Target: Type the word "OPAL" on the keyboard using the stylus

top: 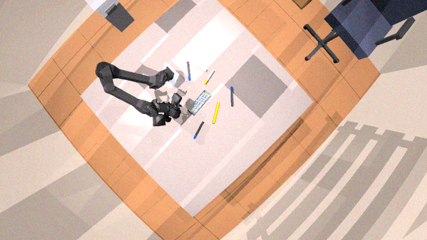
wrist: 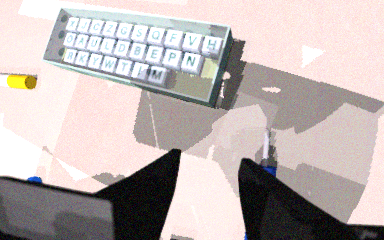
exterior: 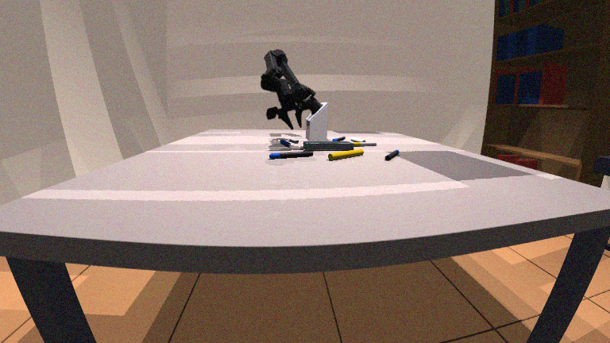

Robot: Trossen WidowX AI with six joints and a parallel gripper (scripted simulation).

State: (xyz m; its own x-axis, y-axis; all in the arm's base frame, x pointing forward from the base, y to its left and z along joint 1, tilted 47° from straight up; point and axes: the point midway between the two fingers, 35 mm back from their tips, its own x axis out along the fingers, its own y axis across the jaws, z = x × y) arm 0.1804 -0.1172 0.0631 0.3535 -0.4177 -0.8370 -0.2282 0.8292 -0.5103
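My gripper tip is now 60 mm above the blue stylus, 40 mm to the left of it and 10 mm past it. Round my gripper tip: yellow marker: 190 mm ahead, 140 mm to the left, 60 mm below; then yellow-tipped pen: 280 mm to the left, 60 mm below, 20 mm behind.
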